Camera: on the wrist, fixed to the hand. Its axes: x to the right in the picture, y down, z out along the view.
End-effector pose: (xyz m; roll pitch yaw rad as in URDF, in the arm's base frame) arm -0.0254 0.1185 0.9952 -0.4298 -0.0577 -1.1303
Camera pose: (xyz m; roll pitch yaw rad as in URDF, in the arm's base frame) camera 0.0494 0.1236 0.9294 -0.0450 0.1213 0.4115
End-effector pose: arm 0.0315 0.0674 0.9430 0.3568 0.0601 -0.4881
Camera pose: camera 0.0977 0.1420 0.9436 0.1089 -0.6605 1.0083
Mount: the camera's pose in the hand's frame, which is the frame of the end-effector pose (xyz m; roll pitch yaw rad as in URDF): 0.0234 0.0915 -0.0320 0.0227 -0.3069 1.5480
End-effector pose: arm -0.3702 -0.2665 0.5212 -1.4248 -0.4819 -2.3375
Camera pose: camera -0.4284 -0.3005 0.4477 -0.8761 0.9051 -1.5502
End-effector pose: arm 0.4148 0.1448 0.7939 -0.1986 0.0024 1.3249
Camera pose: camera 0.3396 0.1877 0.7444 0.0206 -0.1083 2.8736
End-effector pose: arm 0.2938 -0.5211 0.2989 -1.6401 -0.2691 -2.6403
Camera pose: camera 0.2349 -0.5098 0.2193 -0.8844 1.1969 -1.9400
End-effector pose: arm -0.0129 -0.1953 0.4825 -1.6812 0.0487 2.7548
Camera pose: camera -0.0148 -0.1493 0.3940 0.1553 1.3725 -1.8251
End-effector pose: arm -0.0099 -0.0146 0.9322 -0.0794 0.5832 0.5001
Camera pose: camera -0.0542 0.0622 0.8866 0.6144 -0.1772 1.9258
